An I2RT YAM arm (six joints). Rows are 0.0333 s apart.
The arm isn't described. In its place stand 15 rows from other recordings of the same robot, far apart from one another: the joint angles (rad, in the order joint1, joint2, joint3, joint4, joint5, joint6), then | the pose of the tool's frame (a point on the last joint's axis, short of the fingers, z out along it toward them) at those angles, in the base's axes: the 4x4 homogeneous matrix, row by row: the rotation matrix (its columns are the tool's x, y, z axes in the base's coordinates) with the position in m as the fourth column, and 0 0 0 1 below.
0.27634 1.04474 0.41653 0.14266 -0.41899 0.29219 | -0.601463 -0.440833 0.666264 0.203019; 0.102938 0.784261 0.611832 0.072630; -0.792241 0.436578 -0.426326 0.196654; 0 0 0 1
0.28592 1.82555 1.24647 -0.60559 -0.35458 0.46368 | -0.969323 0.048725 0.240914 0.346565; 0.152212 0.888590 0.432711 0.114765; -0.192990 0.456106 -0.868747 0.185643; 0 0 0 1
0.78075 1.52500 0.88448 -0.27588 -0.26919 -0.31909 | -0.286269 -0.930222 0.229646 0.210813; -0.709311 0.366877 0.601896 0.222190; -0.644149 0.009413 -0.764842 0.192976; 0 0 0 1
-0.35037 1.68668 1.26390 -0.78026 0.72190 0.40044 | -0.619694 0.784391 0.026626 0.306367; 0.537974 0.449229 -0.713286 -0.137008; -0.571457 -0.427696 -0.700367 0.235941; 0 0 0 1
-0.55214 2.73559 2.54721 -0.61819 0.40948 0.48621 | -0.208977 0.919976 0.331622 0.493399; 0.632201 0.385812 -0.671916 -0.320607; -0.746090 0.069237 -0.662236 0.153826; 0 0 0 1
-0.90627 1.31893 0.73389 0.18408 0.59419 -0.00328 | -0.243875 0.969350 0.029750 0.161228; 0.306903 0.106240 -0.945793 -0.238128; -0.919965 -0.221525 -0.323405 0.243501; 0 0 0 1
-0.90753 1.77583 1.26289 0.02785 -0.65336 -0.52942 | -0.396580 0.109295 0.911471 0.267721; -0.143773 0.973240 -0.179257 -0.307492; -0.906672 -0.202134 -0.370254 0.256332; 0 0 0 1
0.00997 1.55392 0.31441 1.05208 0.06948 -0.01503 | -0.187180 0.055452 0.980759 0.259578; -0.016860 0.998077 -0.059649 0.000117; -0.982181 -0.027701 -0.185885 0.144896; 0 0 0 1
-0.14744 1.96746 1.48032 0.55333 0.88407 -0.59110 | -0.422927 0.747553 0.512150 0.453871; -0.294380 0.421185 -0.857871 -0.095240; -0.857014 -0.513584 0.041934 0.301726; 0 0 0 1
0.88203 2.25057 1.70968 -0.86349 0.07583 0.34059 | -0.845286 -0.508695 0.163469 0.284926; -0.502691 0.860815 0.079369 0.341850; -0.181091 -0.015085 -0.983351 0.136118; 0 0 0 1
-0.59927 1.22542 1.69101 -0.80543 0.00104 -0.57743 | -0.538960 0.323017 0.777934 0.186546; -0.292919 0.794036 -0.532640 -0.127468; -0.789760 -0.514943 -0.333336 0.488984; 0 0 0 1
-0.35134 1.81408 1.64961 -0.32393 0.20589 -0.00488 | -0.443016 0.504239 0.741269 0.402386; 0.157299 0.857727 -0.489450 -0.155245; -0.882606 -0.100234 -0.459303 0.337731; 0 0 0 1
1.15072 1.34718 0.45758 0.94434 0.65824 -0.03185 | 0.037371 -0.472236 0.880680 0.127696; 0.021897 0.881471 0.471731 0.232490; -0.999062 0.001655 0.043282 0.223981; 0 0 0 1
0.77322 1.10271 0.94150 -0.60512 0.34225 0.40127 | -0.646280 -0.252523 0.720107 0.172816; -0.116612 0.965258 0.233834 0.151964; -0.754138 0.067148 -0.653274 0.294426; 0 0 0 1
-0.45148 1.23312 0.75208 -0.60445 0.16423 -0.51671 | -0.938541 0.040706 0.342760 0.202974; -0.086566 0.933528 -0.347897 -0.104887; -0.334137 -0.356186 -0.872630 0.205901; 0 0 0 1
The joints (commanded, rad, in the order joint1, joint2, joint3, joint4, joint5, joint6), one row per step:
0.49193, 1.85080, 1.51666, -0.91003, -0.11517, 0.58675
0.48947, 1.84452, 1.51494, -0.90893, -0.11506, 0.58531
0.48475, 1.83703, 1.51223, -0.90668, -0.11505, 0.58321
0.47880, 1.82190, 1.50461, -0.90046, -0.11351, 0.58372
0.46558, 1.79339, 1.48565, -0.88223, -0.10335, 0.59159
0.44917, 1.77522, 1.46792, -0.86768, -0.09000, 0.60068
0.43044, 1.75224, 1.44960, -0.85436, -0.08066, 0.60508
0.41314, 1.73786, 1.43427, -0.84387, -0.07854, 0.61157
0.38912, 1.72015, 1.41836, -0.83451, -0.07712, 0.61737
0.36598, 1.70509, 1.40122, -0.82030, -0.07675, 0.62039
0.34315, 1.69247, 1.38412, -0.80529, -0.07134, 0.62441
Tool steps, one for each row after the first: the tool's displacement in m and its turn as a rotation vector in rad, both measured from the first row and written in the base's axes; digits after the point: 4 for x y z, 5 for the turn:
-0.0003, -0.0012, 0.0018, 0.00225, -0.00541, -0.00114
-0.0004, -0.0033, 0.0038, 0.00503, -0.01216, -0.00390
-0.0014, -0.0064, 0.0072, 0.01022, -0.02487, -0.01084
-0.0028, -0.0130, 0.0124, 0.01636, -0.05198, -0.03495
-0.0027, -0.0203, 0.0141, 0.01410, -0.06886, -0.06460
-0.0032, -0.0285, 0.0172, 0.01509, -0.08786, -0.09095
-0.0031, -0.0354, 0.0180, 0.01872, -0.09580, -0.11514
-0.0029, -0.0447, 0.0197, 0.02303, -0.10522, -0.14516
-0.0024, -0.0533, 0.0203, 0.02770, -0.11586, -0.17133
-0.0016, -0.0619, 0.0201, 0.02759, -0.12690, -0.20000

